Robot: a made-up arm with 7 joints. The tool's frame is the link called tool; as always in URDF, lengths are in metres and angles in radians. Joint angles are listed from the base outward. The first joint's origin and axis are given. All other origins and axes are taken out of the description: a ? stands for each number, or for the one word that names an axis. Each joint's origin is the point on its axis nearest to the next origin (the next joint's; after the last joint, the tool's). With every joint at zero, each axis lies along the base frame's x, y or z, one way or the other. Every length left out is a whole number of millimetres.
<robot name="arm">
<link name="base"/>
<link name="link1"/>
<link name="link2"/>
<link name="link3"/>
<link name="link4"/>
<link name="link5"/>
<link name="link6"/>
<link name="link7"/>
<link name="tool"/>
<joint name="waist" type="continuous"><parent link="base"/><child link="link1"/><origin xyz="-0.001 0.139 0.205"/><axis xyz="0 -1 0"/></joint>
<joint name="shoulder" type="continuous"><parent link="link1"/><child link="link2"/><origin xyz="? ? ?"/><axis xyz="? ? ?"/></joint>
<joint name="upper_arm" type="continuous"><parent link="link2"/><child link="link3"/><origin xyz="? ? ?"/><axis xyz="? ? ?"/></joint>
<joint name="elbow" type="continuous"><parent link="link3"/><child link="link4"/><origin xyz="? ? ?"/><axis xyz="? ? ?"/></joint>
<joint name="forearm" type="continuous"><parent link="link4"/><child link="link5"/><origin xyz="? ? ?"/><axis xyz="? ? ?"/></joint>
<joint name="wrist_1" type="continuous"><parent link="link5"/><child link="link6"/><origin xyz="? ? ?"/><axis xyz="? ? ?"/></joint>
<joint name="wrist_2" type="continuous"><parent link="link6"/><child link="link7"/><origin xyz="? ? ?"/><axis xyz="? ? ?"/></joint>
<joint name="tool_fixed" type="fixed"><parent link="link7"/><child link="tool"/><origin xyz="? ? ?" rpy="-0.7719 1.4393 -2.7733"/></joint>
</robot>
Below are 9 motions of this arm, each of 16 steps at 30 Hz.
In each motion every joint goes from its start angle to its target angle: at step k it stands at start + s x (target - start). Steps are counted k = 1, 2, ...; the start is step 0. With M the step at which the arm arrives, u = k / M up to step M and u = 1 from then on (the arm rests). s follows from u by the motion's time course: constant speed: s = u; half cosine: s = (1 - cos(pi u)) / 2; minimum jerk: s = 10 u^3 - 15 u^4 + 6 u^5.
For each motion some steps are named. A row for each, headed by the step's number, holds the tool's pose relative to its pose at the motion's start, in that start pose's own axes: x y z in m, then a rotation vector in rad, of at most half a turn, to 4 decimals.
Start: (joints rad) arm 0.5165 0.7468 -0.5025 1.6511 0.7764 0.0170 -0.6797
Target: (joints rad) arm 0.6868 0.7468 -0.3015 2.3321 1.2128 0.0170 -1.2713
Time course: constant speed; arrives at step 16
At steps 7, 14, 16:
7: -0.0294 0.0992 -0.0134 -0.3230 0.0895 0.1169
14: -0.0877 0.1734 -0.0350 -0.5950 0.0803 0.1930
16: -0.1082 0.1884 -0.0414 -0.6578 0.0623 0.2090

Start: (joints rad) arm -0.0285 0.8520 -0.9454 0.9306 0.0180 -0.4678 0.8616
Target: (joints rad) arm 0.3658 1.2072 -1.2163 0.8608 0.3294 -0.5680 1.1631
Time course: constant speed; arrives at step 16
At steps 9, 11, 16:
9: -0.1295 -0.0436 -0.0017 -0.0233 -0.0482 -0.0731
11: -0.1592 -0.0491 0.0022 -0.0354 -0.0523 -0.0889
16: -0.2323 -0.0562 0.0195 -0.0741 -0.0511 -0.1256

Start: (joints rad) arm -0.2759 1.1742 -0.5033 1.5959 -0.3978 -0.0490 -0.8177
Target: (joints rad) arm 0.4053 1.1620 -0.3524 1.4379 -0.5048 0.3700 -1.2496
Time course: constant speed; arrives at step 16
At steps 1, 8, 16:
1: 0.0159 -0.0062 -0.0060 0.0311 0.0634 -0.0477
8: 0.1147 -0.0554 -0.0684 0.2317 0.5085 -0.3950
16: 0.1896 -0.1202 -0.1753 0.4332 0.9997 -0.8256

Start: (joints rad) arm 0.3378 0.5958 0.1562 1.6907 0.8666 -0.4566 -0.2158
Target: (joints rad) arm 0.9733 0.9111 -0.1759 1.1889 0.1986 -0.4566 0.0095
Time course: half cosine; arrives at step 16
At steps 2, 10, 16:
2: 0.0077 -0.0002 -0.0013 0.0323 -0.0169 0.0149
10: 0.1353 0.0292 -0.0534 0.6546 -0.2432 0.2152
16: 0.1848 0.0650 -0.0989 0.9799 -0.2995 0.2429

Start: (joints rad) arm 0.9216 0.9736 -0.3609 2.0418 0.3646 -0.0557 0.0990
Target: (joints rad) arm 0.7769 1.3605 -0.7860 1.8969 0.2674 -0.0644 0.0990
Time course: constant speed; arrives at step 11
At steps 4, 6, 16:
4: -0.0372 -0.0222 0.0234 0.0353 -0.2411 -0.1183
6: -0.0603 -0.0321 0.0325 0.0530 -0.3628 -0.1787
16: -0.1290 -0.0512 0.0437 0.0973 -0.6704 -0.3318

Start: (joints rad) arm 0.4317 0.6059 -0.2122 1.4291 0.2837 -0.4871 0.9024
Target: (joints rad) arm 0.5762 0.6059 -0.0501 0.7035 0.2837 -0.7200 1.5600
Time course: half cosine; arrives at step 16
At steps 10, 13, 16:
10: -0.0759 -0.0737 0.0216 -0.1180 -0.2622 -0.0664
13: -0.1005 -0.0871 0.0348 -0.1770 -0.3369 -0.0653
16: -0.1093 -0.0908 0.0405 -0.2011 -0.3634 -0.0615

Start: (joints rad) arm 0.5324 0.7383 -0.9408 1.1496 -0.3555 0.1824 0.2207
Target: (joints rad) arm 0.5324 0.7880 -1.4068 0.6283 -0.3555 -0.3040 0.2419
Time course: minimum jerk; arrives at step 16
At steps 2, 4, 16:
2: 0.0006 -0.0009 0.0029 0.0064 -0.0073 0.0036
4: 0.0031 -0.0063 0.0184 0.0410 -0.0476 0.0233
16: -0.0204 -0.0983 0.1563 0.3541 -0.4785 0.2094

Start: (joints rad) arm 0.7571 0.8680 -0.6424 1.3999 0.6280 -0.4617 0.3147
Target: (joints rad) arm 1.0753 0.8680 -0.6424 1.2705 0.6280 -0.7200 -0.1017
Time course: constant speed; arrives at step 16
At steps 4, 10, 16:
4: 0.0126 0.0027 -0.0290 0.0538 0.1702 0.0245
10: 0.0291 0.0106 -0.0739 0.1183 0.4263 0.0768
16: 0.0422 0.0230 -0.1201 0.1624 0.6812 0.1477

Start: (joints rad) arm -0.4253 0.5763 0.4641 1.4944 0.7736 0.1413 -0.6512
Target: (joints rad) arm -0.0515 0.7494 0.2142 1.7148 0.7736 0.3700 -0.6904
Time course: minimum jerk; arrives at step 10
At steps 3, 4, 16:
3: -0.0022 0.0318 0.0115 0.0058 -0.0442 0.0525
4: -0.0064 0.0614 0.0206 0.0141 -0.0823 0.1034
16: -0.0444 0.1805 0.0397 0.0794 -0.2030 0.3366

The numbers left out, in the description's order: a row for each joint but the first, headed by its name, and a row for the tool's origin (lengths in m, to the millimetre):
shoulder: xyz 0.048 0.000 0.024, axis 1 0 0
upper_arm: xyz 0.000 -0.003 -0.341, axis 0 0 1
elbow: xyz 0.006 -0.029 0.000, axis 0 -1 0
forearm: xyz -0.010 0.000 -0.271, axis 0 0 1
wrist_1: xyz -0.004 -0.004 0.000, axis 0 1 0
wrist_2: xyz -0.001 0.000 0.010, axis -1 0 0
tool: xyz 0.000 -0.012 0.011

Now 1 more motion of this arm.
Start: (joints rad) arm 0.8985 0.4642 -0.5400 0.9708 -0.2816 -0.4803 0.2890
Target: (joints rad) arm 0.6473 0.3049 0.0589 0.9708 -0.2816 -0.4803 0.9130
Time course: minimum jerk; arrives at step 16
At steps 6, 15, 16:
6: -0.0058 -0.0009 0.0142 -0.0960 -0.0690 0.0155
15: -0.0430 -0.0070 0.0698 -0.3680 -0.2377 0.0757
16: -0.0432 -0.0070 0.0700 -0.3689 -0.2382 0.0759

